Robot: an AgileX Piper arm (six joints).
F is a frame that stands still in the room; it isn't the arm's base.
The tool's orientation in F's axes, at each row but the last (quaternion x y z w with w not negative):
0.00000 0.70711 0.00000 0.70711
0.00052 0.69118 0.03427 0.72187
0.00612 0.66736 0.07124 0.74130
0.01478 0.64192 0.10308 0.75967
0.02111 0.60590 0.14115 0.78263
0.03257 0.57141 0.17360 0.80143
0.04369 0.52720 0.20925 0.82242
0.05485 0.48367 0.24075 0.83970
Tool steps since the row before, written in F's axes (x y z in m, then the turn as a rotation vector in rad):
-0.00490 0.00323 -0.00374 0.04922 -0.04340 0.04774
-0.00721 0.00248 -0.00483 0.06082 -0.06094 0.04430
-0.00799 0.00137 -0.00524 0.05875 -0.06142 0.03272
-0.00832 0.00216 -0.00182 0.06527 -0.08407 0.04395
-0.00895 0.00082 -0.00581 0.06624 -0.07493 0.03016
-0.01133 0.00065 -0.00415 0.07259 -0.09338 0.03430
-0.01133 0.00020 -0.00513 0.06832 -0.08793 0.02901
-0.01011 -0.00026 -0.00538 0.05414 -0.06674 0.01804
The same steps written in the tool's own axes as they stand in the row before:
0.00374 0.00323 -0.00490 -0.04774 -0.04340 0.04922
0.00464 0.00259 -0.00729 -0.04470 -0.06163 0.05983
0.00454 0.00159 -0.00837 -0.03351 -0.06311 0.05647
0.00086 0.00298 -0.00822 -0.04740 -0.08443 0.06233
0.00366 0.00135 -0.00997 -0.03193 -0.07866 0.06086
0.00071 0.00230 -0.01184 -0.03967 -0.09645 0.06548
0.00039 0.00206 -0.01226 -0.03458 -0.09178 0.06019
-0.00010 0.00157 -0.01135 -0.02217 -0.07176 0.04550

